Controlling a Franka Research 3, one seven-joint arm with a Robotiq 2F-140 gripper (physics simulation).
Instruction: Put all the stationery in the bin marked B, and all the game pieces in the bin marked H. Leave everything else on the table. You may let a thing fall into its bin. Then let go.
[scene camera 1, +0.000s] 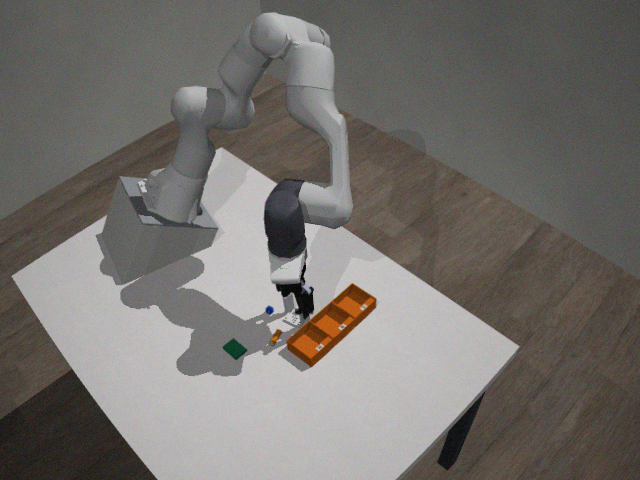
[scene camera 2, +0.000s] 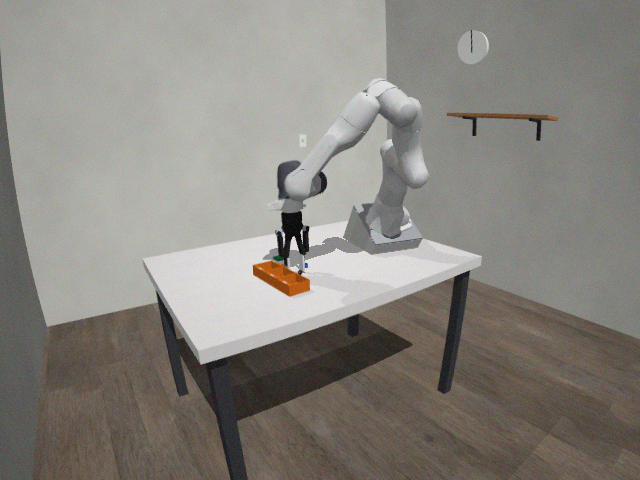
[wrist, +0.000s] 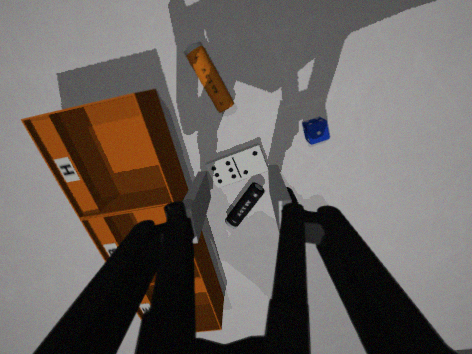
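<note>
Scene camera 1: orange tray (scene camera 1: 325, 330), my gripper (scene camera 1: 297, 316). Scene camera 2: my gripper (scene camera 2: 295, 272), orange tray (scene camera 2: 290, 283). Wrist view: orange battery (wrist: 197, 56), orange tray (wrist: 115, 161), my gripper (wrist: 238, 181).
</note>
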